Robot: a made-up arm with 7 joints. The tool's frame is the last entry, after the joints.
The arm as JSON. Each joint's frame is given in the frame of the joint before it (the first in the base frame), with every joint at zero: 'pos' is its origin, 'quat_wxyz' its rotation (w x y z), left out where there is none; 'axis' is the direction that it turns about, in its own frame. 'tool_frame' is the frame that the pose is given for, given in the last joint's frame.
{
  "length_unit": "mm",
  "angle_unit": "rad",
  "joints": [
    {
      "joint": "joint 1",
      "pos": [
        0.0,
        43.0,
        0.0
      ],
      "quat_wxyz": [
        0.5,
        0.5,
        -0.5,
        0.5
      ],
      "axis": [
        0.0,
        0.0,
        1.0
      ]
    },
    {
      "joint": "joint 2",
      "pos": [
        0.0,
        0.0,
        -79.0
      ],
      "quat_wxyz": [
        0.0,
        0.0,
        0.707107,
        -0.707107
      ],
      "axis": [
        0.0,
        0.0,
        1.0
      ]
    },
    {
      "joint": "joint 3",
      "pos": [
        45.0,
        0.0,
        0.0
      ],
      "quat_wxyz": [
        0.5,
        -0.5,
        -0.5,
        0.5
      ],
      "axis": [
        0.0,
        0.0,
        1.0
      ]
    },
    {
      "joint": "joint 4",
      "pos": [
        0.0,
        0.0,
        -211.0
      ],
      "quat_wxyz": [
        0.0,
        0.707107,
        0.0,
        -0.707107
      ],
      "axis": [
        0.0,
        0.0,
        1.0
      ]
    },
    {
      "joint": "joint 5",
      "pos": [
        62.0,
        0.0,
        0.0
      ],
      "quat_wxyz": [
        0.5,
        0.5,
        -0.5,
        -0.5
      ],
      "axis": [
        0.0,
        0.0,
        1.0
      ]
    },
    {
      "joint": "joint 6",
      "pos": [
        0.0,
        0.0,
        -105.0
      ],
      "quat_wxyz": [
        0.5,
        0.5,
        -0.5,
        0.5
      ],
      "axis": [
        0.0,
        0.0,
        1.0
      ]
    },
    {
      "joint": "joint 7",
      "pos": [
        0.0,
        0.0,
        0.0
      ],
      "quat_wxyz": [
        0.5,
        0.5,
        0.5,
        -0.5
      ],
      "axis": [
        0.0,
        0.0,
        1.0
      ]
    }
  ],
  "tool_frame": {
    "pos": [
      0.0,
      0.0,
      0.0
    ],
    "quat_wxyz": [
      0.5,
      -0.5,
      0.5,
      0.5
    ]
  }
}
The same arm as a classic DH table. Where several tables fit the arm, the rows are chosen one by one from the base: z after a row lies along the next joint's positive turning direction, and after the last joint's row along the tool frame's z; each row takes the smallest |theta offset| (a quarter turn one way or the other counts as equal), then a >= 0, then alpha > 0; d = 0 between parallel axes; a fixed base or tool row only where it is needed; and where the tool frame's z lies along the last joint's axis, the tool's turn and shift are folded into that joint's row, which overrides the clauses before.
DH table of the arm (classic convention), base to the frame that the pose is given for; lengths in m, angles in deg. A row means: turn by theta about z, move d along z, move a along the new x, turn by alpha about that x. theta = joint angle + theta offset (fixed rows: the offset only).
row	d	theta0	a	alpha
base (fixed)	0.0000	0.00	0.0000	90.00
joint 1	-0.1220	90.00	0.0000	90.00
joint 2	0.0000	90.00	0.0000	90.00
joint 3	-0.2560	90.00	0.0000	90.00
joint 4	0.0000	0.00	0.0000	-90.00
joint 5	-0.1670	0.00	0.0000	-90.00
joint 6	0.0000	-90.00	0.0000	90.00
joint 7	0.0000	90.00	0.0000	90.00
tool (fixed)	0.0000	-90.00	0.0000	0.00

